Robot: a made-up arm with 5 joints. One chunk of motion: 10 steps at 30 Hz.
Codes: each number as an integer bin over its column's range. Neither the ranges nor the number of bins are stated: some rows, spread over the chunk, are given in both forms.
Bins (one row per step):
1: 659 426 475 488 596
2: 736 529 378 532 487
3: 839 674 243 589 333
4: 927 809 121 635 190
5: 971 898 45 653 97
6: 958 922 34 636 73
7: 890 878 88 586 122
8: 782 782 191 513 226
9: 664 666 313 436 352
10: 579 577 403 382 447
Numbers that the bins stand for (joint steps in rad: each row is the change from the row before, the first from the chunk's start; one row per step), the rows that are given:
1: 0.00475 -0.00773 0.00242 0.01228 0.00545
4: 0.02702 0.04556 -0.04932 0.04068 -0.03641
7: 0.02394 0.05516 -0.05414 0.03121 -0.04342
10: -0.00189 0.01328 -0.00810 -0.00820 -0.00991
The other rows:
2: 0.01115 0.00660 -0.01176 0.02078 -0.00579
3: 0.01971 0.02678 -0.03149 0.03179 -0.02167
5: 0.03067 0.05795 -0.06042 0.04416 -0.04600
6: 0.02959 0.06129 -0.06203 0.04087 -0.04847
8: 0.01497 0.04181 -0.03909 0.01711 -0.03270
9: 0.00517 0.02567 -0.02126 0.00223 -0.01971

